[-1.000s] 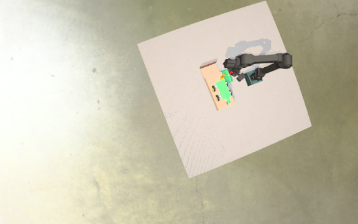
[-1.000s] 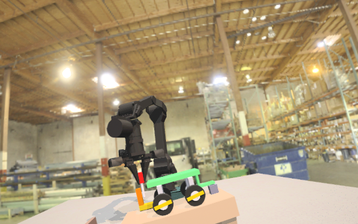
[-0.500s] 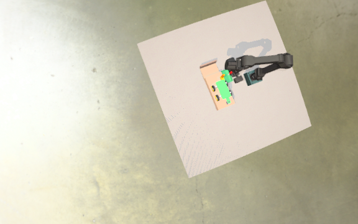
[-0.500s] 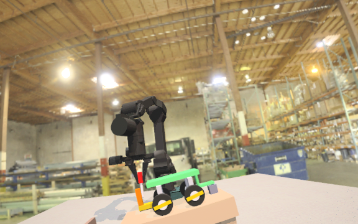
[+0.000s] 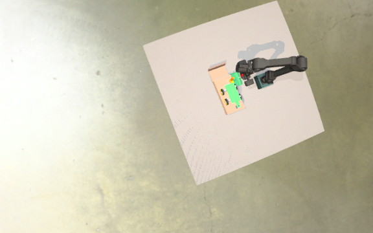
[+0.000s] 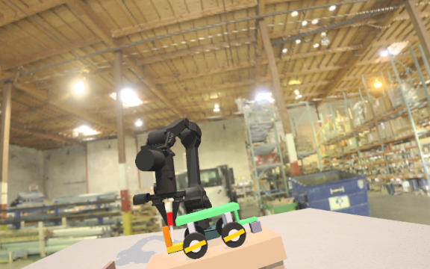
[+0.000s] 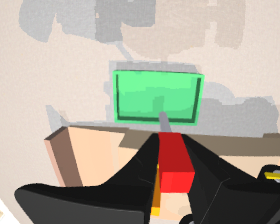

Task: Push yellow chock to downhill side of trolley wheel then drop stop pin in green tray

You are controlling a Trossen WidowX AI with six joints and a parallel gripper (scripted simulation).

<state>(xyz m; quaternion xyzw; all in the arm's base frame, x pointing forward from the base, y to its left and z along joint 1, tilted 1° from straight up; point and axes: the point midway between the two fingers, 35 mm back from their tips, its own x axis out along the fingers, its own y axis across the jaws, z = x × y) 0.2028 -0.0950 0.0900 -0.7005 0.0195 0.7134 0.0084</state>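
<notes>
Right now my gripper tip is 12 cm above the green tray. The rest, counted from my gripper tip: peach ramp (13 cm ahead, 10 cm to the left, 7 cm below); then stop pin (right at my gripper tip).
</notes>
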